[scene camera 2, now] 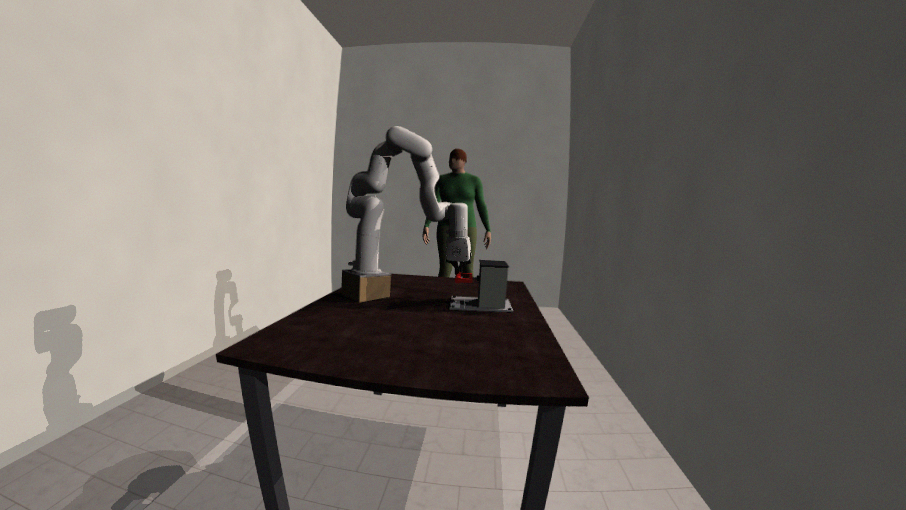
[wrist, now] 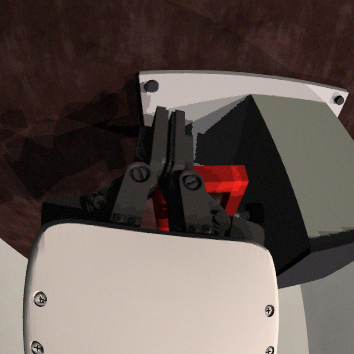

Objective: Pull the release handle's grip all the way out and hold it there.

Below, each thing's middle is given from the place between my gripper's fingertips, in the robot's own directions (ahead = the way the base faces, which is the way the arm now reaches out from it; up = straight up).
Right now the pale base plate (wrist: 215, 101) is 110 mm ahead of my hand, 90 mm below it and 70 mm to the right of it.
